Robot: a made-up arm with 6 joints.
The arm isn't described. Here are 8 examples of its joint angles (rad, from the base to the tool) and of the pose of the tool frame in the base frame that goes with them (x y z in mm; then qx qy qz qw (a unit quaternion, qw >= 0)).
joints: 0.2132 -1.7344 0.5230 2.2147 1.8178 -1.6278
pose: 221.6 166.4 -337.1 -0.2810 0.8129 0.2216 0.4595
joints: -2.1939 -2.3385 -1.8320 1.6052 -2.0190 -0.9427
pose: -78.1 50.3 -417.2 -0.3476 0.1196 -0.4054 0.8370
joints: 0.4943 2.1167 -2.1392 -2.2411 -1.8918 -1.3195
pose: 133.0 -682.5 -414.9 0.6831 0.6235 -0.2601 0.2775
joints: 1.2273 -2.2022 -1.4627 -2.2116 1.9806 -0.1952
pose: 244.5 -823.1 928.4 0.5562 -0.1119 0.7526 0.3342
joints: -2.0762 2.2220 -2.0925 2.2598 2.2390 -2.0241
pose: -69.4 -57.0 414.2 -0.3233 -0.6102 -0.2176 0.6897
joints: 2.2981 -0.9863 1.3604 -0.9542 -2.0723 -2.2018
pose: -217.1 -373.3 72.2 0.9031 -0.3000 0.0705 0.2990
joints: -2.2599 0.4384 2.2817 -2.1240 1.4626 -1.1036
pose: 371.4 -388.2 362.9 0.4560 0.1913 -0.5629 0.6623
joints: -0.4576 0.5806 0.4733 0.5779 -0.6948 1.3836
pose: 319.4 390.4 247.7 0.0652 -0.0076 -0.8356 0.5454
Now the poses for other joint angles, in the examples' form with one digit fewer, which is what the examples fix.
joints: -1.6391 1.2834 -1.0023 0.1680 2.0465 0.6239
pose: 201 -39 94 -0.723 0.256 -0.627 0.134
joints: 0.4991 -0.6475 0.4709 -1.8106 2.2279 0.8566
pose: 425 -334 600 0.703 0.093 0.259 0.656
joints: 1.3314 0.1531 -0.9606 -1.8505 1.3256 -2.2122
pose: 181 934 558 -0.318 -0.475 -0.807 0.151
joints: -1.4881 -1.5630 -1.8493 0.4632 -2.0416 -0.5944
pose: 458 301 -786 -0.233 0.442 -0.511 0.699
